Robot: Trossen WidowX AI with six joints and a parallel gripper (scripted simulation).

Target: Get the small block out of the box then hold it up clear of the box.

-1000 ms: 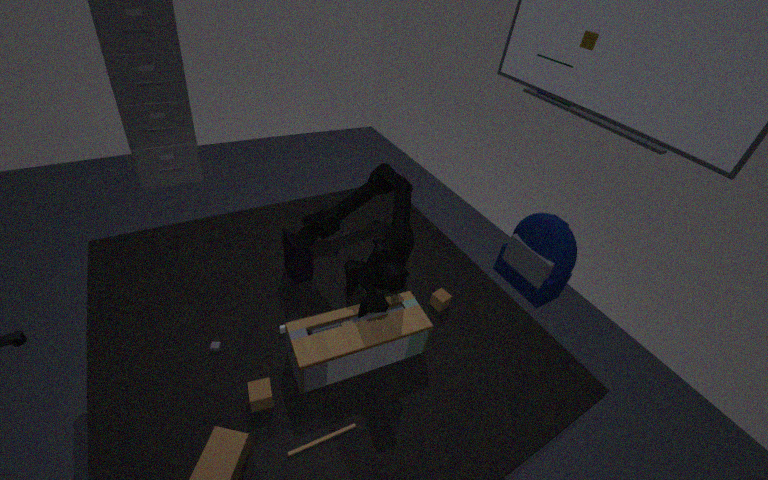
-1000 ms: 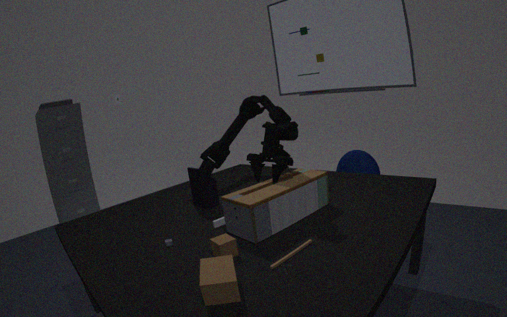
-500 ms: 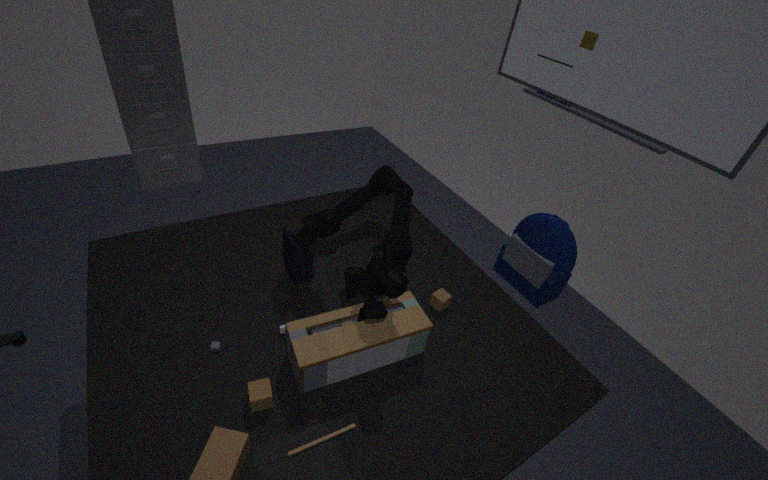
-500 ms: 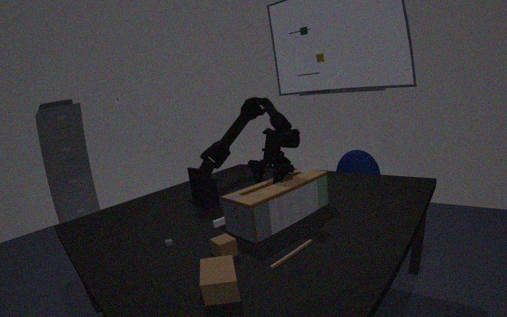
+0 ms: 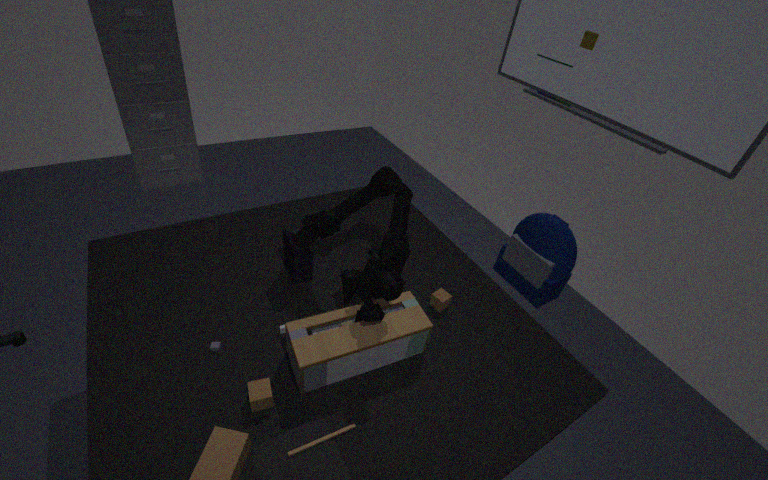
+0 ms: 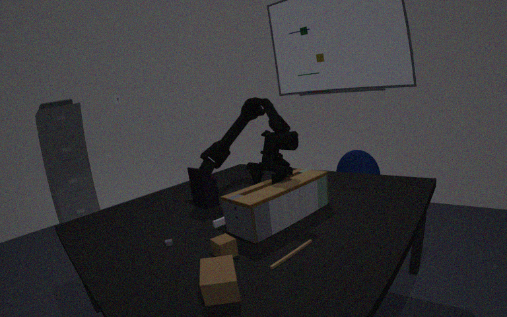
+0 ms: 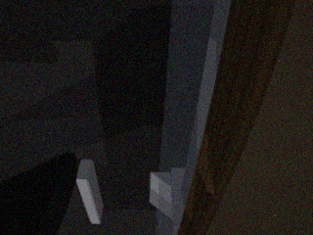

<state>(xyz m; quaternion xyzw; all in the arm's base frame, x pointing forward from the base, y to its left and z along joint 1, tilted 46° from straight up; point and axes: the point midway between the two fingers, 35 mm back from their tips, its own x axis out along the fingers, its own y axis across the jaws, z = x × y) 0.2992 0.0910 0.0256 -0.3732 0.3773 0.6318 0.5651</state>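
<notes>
Now: the tan block 50 mm ahead of my gripper tip and 30 mm to the right of it. Also, from my gripper tip: thin stick: 280 mm ahead, 170 mm to the right, 80 mm below; then tan box: 400 mm to the right, 260 mm ahead, 60 mm below; then tan cube: 290 mm to the right, 130 mm ahead, 60 mm below.
</notes>
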